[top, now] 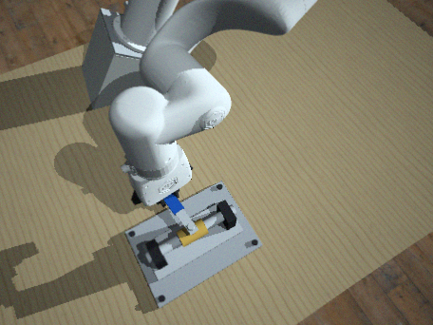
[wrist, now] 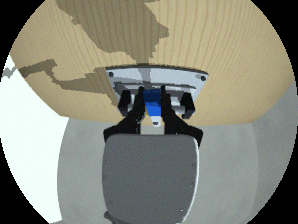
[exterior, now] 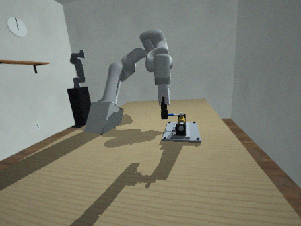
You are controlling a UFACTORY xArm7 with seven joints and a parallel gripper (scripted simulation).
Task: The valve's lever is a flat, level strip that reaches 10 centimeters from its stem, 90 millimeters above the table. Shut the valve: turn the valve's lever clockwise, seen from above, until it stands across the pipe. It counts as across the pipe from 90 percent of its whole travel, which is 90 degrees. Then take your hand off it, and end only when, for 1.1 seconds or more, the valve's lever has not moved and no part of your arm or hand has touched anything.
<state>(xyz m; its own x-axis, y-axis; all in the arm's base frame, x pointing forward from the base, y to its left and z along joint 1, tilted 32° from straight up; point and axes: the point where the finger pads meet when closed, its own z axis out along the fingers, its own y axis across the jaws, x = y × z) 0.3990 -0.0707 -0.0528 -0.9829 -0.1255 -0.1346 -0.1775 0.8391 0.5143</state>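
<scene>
The lever lies 5 cm ahead of my hand and 1 cm to the left of it.
</scene>
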